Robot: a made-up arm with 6 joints. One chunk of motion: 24 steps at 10 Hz.
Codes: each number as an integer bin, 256 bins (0 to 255) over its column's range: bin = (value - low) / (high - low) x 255, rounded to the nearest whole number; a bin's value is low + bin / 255 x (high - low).
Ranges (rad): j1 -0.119..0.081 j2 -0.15..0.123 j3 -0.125..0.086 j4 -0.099..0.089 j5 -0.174..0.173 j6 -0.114..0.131
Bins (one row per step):
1: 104 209 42 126 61 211
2: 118 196 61 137 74 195
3: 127 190 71 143 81 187
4: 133 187 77 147 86 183
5: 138 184 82 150 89 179
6: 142 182 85 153 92 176
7: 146 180 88 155 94 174
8: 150 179 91 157 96 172
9: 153 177 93 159 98 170
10: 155 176 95 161 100 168
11: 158 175 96 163 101 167
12: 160 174 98 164 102 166
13: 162 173 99 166 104 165
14: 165 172 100 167 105 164
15: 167 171 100 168 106 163
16: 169 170 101 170 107 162
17: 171 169 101 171 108 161
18: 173 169 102 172 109 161
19: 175 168 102 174 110 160
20: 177 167 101 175 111 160
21: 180 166 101 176 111 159
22: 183 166 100 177 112 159
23: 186 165 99 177 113 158
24: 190 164 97 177 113 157
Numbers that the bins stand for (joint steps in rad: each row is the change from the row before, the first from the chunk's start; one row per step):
1: -0.03743 0.07375 -0.09025 -0.00611 -0.09099 0.08873
2: -0.02645 0.05984 -0.07453 0.00200 -0.07330 0.07335
3: -0.01939 0.05341 -0.06625 0.00643 -0.06378 0.06567
4: -0.01469 0.05020 -0.06129 0.00938 -0.05697 0.06182
5: -0.01076 0.04699 -0.05715 0.01159 -0.05289 0.05798
6: -0.00763 0.04485 -0.05467 0.01380 -0.04881 0.05510
7: -0.00449 0.04271 -0.05218 0.01527 -0.04609 0.05318
8: -0.00135 0.04164 -0.04970 0.01675 -0.04336 0.05125
9: 0.00100 0.03949 -0.04805 0.01822 -0.04064 0.04933
10: 0.00257 0.03842 -0.04639 0.01970 -0.03792 0.04741
11: 0.00492 0.03735 -0.04556 0.02117 -0.03656 0.04645
12: 0.00649 0.03628 -0.04391 0.02191 -0.03520 0.04549
13: 0.00806 0.03521 -0.04308 0.02338 -0.03248 0.04453
14: 0.01041 0.03414 -0.04225 0.02412 -0.03112 0.04357
15: 0.01198 0.03307 -0.04225 0.02486 -0.02976 0.04261
16: 0.01355 0.03200 -0.04143 0.02633 -0.02840 0.04165
17: 0.01512 0.03093 -0.04143 0.02707 -0.02704 0.04069
18: 0.01669 0.03093 -0.04060 0.02781 -0.02567 0.04069
19: 0.01825 0.02986 -0.04060 0.02928 -0.02431 0.03973
20: 0.01982 0.02879 -0.04143 0.03002 -0.02295 0.03973
21: 0.02218 0.02772 -0.04143 0.03076 -0.02295 0.03876
22: 0.02453 0.02772 -0.04225 0.03149 -0.02159 0.03876
23: 0.02688 0.02665 -0.04308 0.03149 -0.02023 0.03780
24: 0.03002 0.02558 -0.04474 0.03149 -0.02023 0.03684

